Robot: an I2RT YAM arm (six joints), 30 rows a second.
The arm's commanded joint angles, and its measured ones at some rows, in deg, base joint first. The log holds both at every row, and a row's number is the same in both.
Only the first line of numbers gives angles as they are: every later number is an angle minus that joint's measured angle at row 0.
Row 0, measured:
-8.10, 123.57, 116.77, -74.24, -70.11, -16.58
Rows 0 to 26, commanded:
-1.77, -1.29, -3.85, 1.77, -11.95, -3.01
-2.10, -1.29, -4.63, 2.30, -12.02, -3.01
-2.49, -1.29, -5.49, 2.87, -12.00, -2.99
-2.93, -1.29, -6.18, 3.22, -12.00, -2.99
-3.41, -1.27, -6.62, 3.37, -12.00, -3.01
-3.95, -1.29, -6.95, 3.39, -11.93, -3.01
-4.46, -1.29, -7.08, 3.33, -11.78, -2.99
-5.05, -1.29, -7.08, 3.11, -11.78, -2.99
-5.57, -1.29, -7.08, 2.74, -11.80, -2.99
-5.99, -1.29, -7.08, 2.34, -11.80, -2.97
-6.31, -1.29, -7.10, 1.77, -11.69, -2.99
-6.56, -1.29, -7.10, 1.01, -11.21, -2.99
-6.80, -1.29, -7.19, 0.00, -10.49, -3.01
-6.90, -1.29, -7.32, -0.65, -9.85, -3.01
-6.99, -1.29, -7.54, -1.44, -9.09, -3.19
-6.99, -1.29, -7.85, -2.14, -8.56, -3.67
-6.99, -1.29, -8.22, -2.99, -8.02, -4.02
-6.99, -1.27, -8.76, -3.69, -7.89, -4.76
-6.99, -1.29, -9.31, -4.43, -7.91, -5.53
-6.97, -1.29, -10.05, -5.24, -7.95, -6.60
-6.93, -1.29, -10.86, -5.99, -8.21, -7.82
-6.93, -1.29, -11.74, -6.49, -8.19, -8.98
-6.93, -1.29, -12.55, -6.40, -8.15, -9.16
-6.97, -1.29, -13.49, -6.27, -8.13, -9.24
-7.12, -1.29, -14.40, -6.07, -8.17, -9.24
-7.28, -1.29, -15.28, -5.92, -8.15, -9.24
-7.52, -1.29, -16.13, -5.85, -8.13, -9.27
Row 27, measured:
-6.77, 0.00, -14.25, -6.03, -7.01, -6.80
